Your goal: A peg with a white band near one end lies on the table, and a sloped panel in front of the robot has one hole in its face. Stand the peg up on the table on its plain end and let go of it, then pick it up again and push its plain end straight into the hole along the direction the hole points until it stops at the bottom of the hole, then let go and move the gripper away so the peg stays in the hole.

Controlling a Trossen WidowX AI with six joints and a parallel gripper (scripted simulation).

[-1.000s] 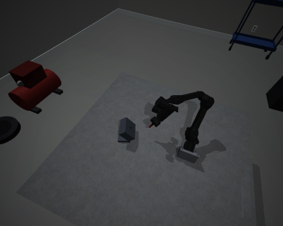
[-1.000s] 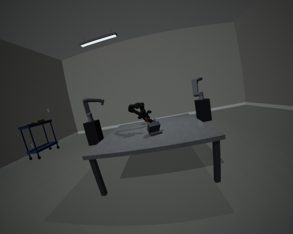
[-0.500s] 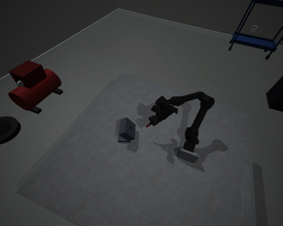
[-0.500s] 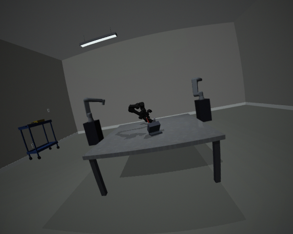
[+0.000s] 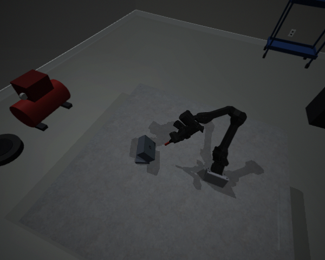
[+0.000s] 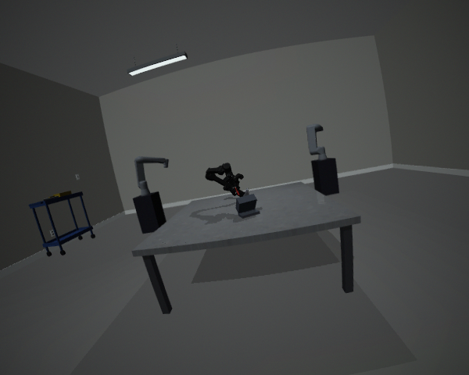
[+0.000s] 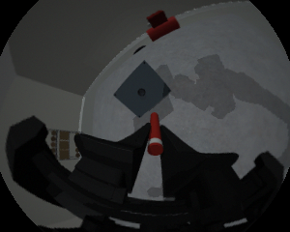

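Right now the dark sloped panel is 130 mm ahead of my gripper tip, 50 mm to the left of it and 80 mm below it. Round my gripper tip: red peg: 10 mm behind, 10 mm above.
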